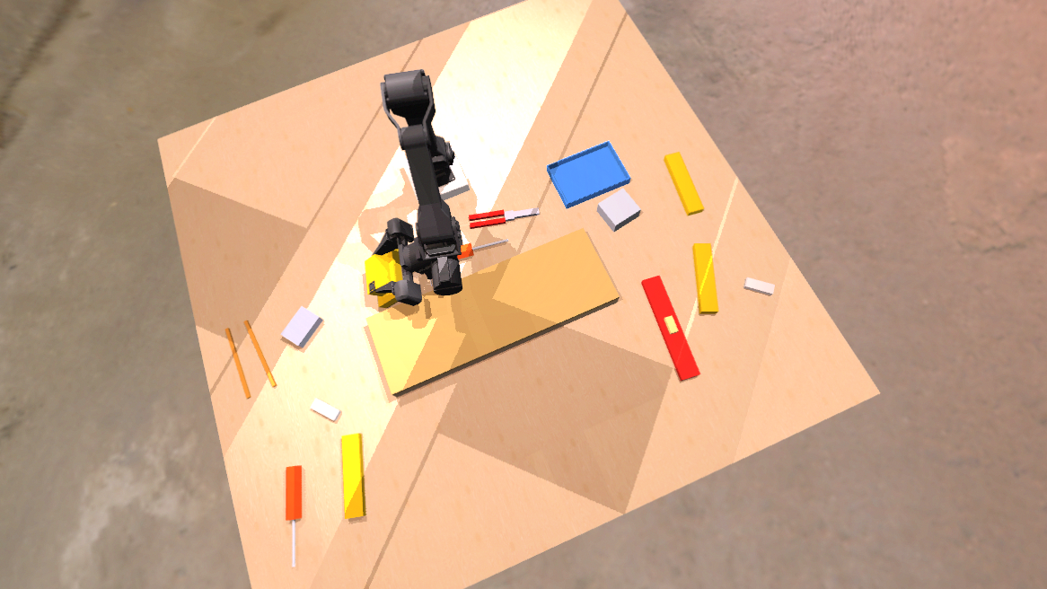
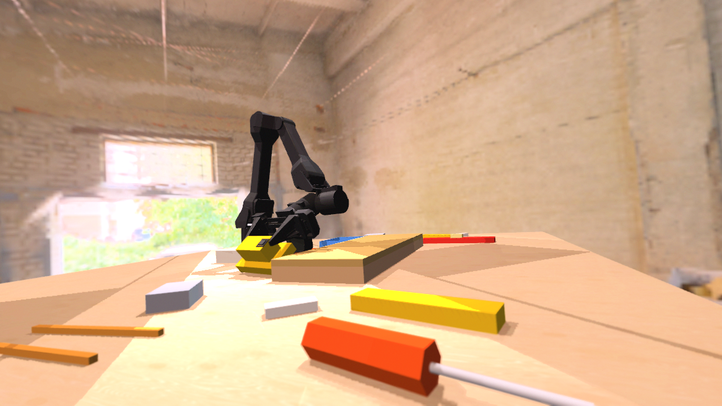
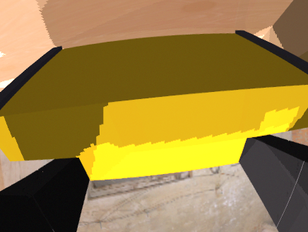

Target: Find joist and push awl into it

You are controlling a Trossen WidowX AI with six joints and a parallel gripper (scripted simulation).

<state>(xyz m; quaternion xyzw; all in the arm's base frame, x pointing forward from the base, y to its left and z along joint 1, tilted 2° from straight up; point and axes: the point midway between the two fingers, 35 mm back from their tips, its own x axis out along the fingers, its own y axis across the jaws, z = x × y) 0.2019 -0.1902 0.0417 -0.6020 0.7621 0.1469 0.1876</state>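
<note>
Now: gripper tip 10 mm short of the stud finder and 10 mm above it. From my gripper tip the other things lie so: red level 360 mm ahead, 530 mm to the left, 50 mm below; then awl 10 mm ahead, 110 mm to the left, 60 mm below; then blue tray 50 mm behind, 540 mm to the left, 50 mm below.
</note>
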